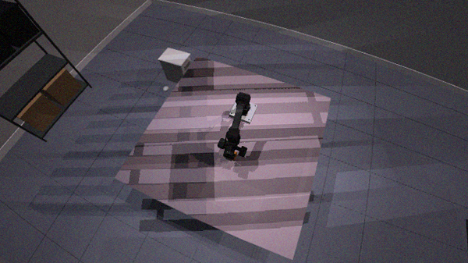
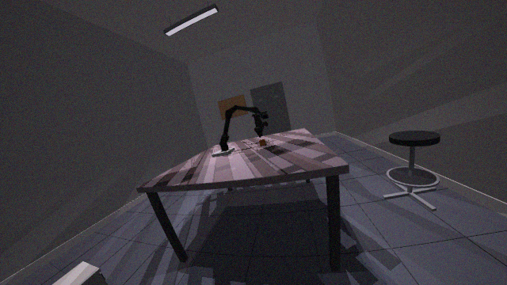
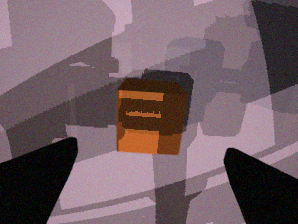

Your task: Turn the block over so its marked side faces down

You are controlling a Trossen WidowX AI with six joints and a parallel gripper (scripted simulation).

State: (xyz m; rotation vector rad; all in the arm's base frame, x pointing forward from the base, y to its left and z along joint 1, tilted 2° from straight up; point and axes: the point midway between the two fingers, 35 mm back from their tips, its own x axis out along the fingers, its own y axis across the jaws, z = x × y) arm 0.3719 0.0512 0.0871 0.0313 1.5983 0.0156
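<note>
The block lies 6 cm below my gripper tip and 1 cm behind it.
</note>
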